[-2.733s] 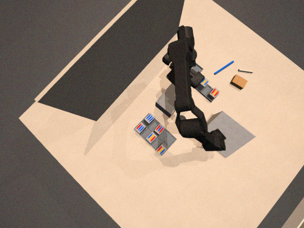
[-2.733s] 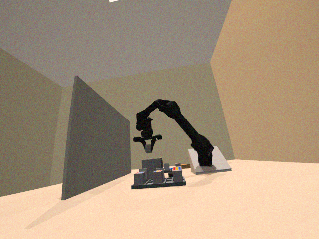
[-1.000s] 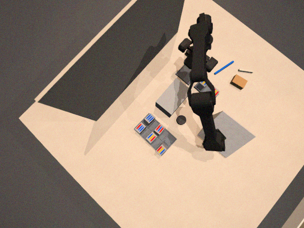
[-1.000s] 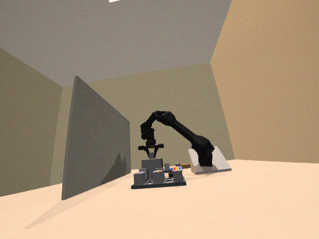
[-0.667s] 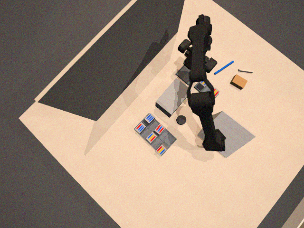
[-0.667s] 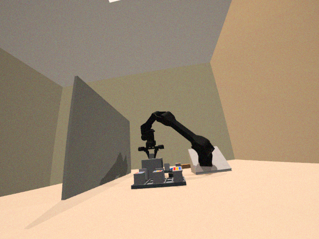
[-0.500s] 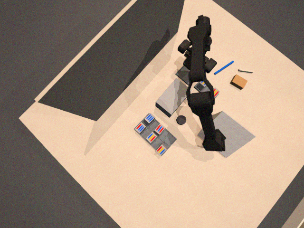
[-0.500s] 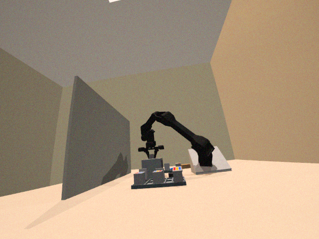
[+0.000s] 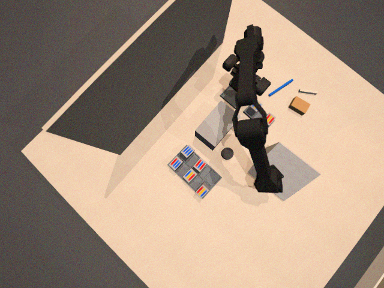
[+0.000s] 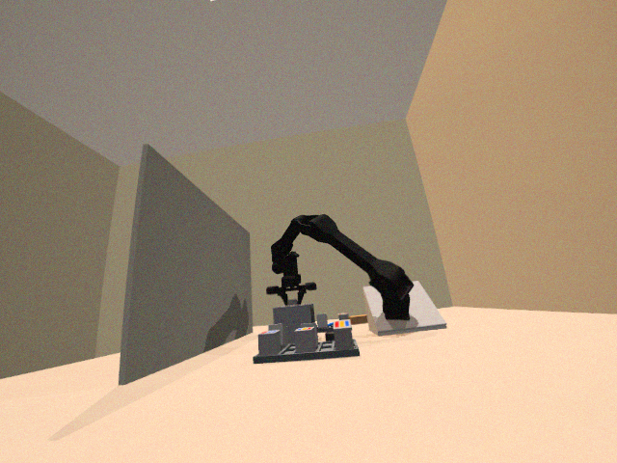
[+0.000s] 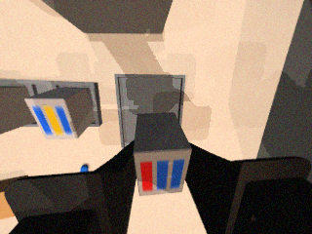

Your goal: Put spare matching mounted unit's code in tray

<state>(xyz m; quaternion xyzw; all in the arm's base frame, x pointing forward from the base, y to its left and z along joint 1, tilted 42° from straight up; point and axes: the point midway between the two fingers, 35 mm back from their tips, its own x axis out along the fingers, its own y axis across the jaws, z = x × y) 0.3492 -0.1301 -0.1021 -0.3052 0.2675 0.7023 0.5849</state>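
The grey tray lies 7 cm below my gripper tip. From my gripper tip the other things lie so: grey spare block 3 cm above; grey mounted unit 20 cm to the left, 6 cm behind, 2 cm below; blue marker pen 16 cm to the right, 12 cm behind, 7 cm below.
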